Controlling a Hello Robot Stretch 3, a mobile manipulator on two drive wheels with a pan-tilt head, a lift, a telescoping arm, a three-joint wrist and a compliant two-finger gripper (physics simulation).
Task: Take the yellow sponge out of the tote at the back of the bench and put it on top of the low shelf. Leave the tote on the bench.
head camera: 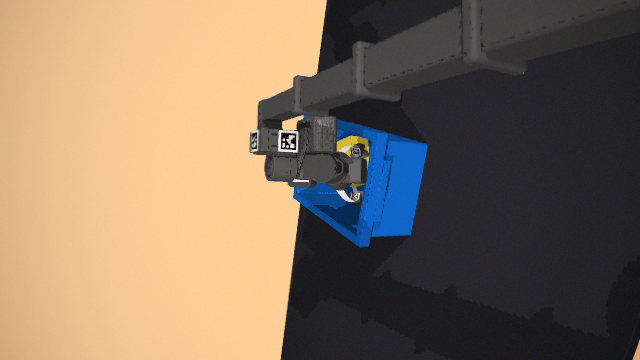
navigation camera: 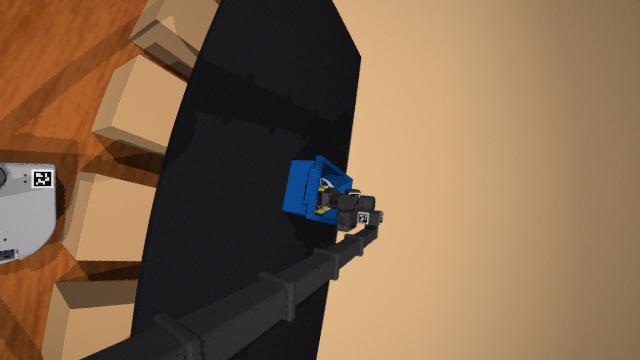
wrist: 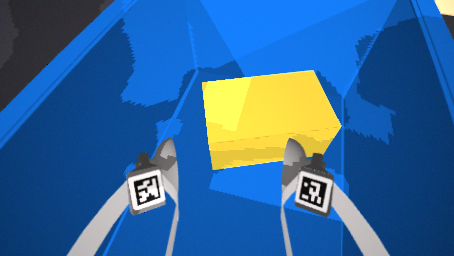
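Frame: origin at the robot's base, x ahead, y down, z left, level; millimetres.
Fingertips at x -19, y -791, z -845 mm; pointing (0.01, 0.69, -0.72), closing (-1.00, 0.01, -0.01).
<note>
Pixels of each thing's top centre, then the offset from my fingertips to it. Level surfaces: height alone.
- yellow sponge, centre of its top: (head camera: 344, 161) (navigation camera: 325, 199) dx -29, dy -19, dz -40 mm
- blue tote, centre of its top: (head camera: 328, 170) (navigation camera: 335, 195) dx -6, dy -91, dz +23 mm
- dark bench, height of its surface: dy +29 mm
The yellow sponge (head camera: 353, 142) (navigation camera: 320, 210) (wrist: 270, 107) lies inside the blue tote (head camera: 402, 190) (navigation camera: 299, 187) (wrist: 60, 105), which stands on the dark bench (head camera: 500, 200) (navigation camera: 225, 200) near its far edge. My gripper (head camera: 356, 173) (navigation camera: 324, 197) (wrist: 230, 157) is partly open and empty, inside or just above the tote's opening. In the wrist view the sponge lies beyond the fingertips and a little to the right, and the right fingertip overlaps its near edge. The head view shows the sponge partly covered by the gripper. I cannot identify the low shelf in these views.
The telescoping arm (head camera: 415, 65) (navigation camera: 240, 310) reaches across the bench to the tote. Several tan boxes (navigation camera: 150, 105) (navigation camera: 117, 220) stand on the wooden floor along the bench's near side. My light grey base (navigation camera: 30, 215) shows at the left of the navigation view. The tote's walls surround the sponge.
</note>
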